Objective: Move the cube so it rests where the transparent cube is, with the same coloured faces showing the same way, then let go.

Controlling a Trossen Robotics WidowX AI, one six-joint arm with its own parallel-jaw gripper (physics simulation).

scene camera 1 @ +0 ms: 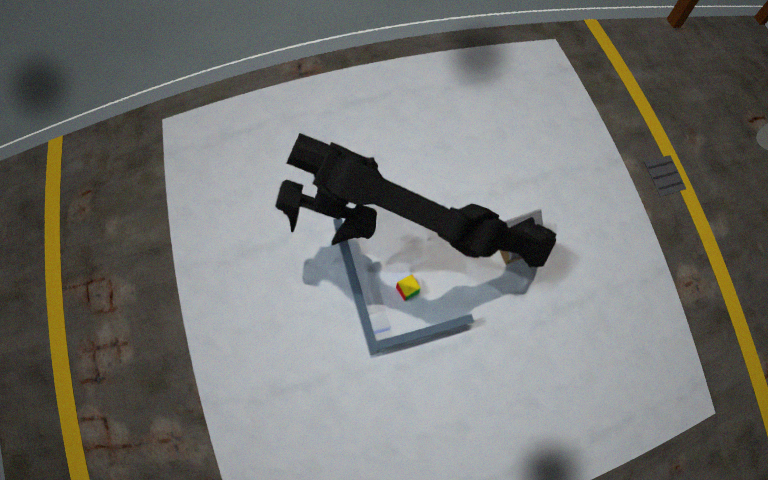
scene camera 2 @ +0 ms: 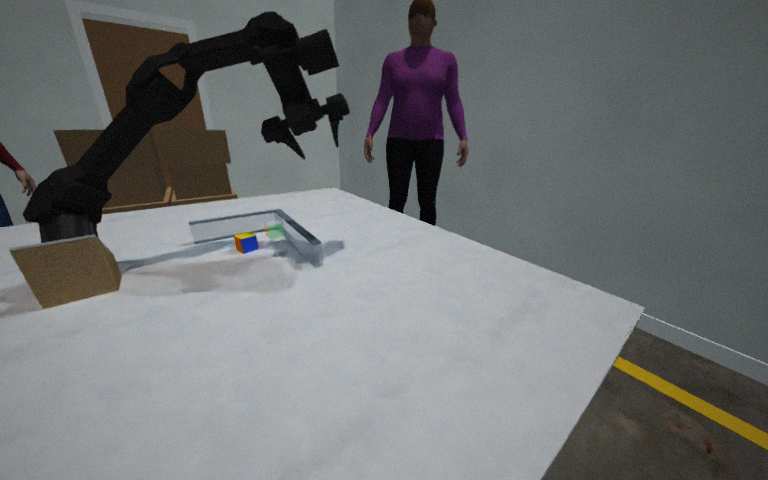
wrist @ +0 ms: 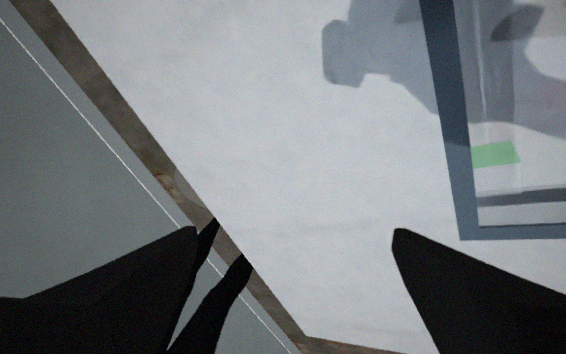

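Seen in the pictures: gripper, fingertip midpoint: [scene camera 1: 312, 236] [scene camera 2: 321, 152] [wrist: 295, 237]; arm's base, link origin: [scene camera 1: 524, 233] [scene camera 2: 71, 250].
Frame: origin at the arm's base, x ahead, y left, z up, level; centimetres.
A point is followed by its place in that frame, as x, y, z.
The solid cube [scene camera 1: 408, 287] {29.8, -0.5, -4.4} [scene camera 2: 246, 242] {29.0, -3.0, -5.7} sits on the table inside the angle of the L-shaped wall. Its top is yellow; red and green sides show in scene view 1, orange and blue sides in scene view 2. The transparent cube [scene camera 1: 379, 321] {39.0, 4.1, -4.5} [scene camera 2: 275, 230] {38.5, 1.9, -6.2} [wrist: 496, 155] {38.2, 2.0, -6.2} is near the wall's corner, with a pale top and a blue edge in scene view 1, and a green face with some orange in scene view 2. My gripper [scene camera 1: 313, 237] {46.3, -12.5, 15.7} [scene camera 2: 321, 151] {46.3, -12.5, 15.7} [wrist: 295, 237] {46.3, -12.5, 15.7} is open and empty, high above the table. The solid cube does not show in the wrist view.
A low see-through L-shaped wall [scene camera 1: 424, 333] {31.3, 10.9, -2.5} [scene camera 2: 300, 228] {40.1, -10.7, -2.5} [wrist: 447, 100] {40.6, -7.5, -2.5} with a blue-grey top edge borders the cubes on two sides. A tilted brown panel [scene camera 2: 67, 271] {-0.9, -3.7, -2.5} stands by the arm's base. A person in purple [scene camera 2: 421, 96] stands beyond the table.
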